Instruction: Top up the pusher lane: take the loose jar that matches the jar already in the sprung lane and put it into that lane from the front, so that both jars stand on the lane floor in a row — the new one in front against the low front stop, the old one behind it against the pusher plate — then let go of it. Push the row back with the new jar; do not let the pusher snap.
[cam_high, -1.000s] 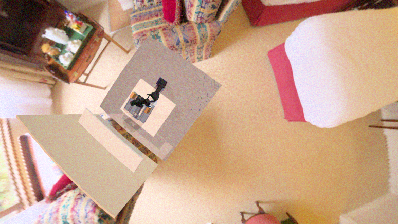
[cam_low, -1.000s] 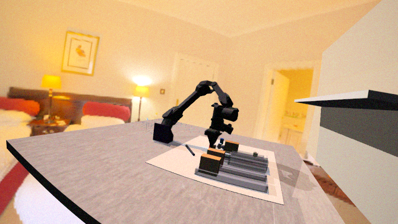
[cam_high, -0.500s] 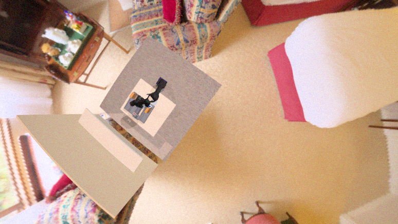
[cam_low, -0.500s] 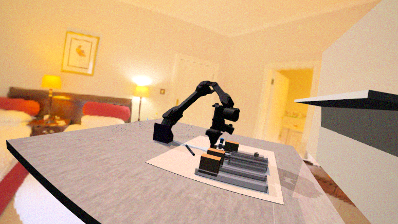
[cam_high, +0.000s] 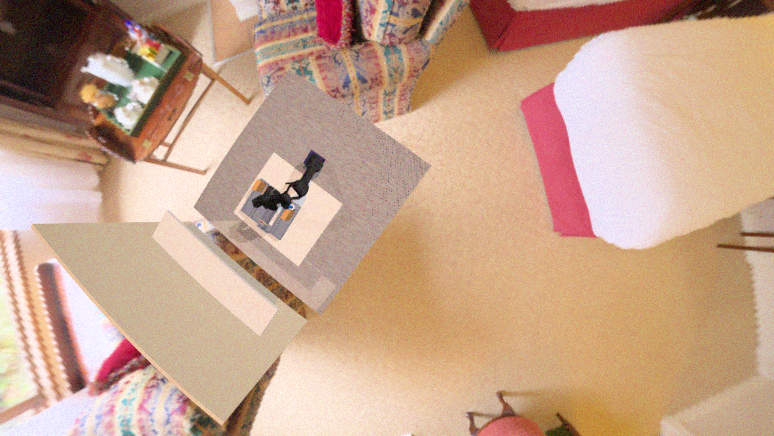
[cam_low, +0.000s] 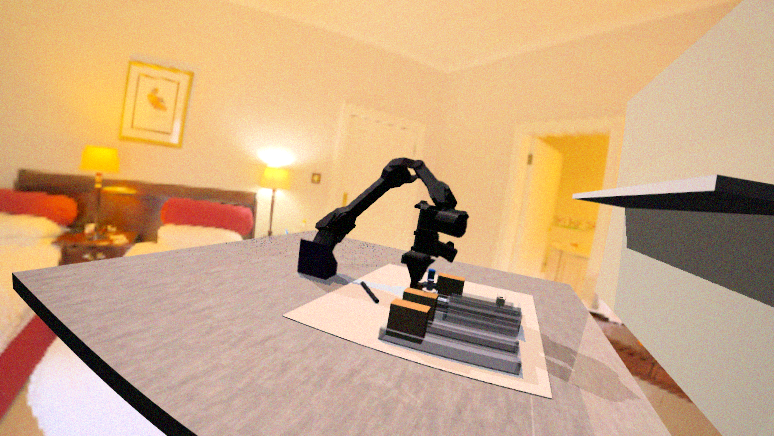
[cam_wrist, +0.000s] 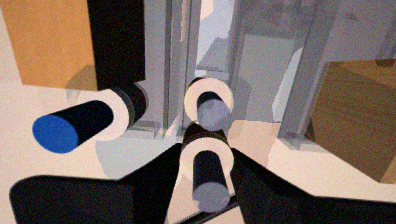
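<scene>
Now: gripper tip 120 mm past the thin black rod, 30 mm to the left of it and 40 mm above it. The rest, counted from my gripper tip: shelf (530 mm ahead, 50 mm to the left, 320 mm above).
</scene>
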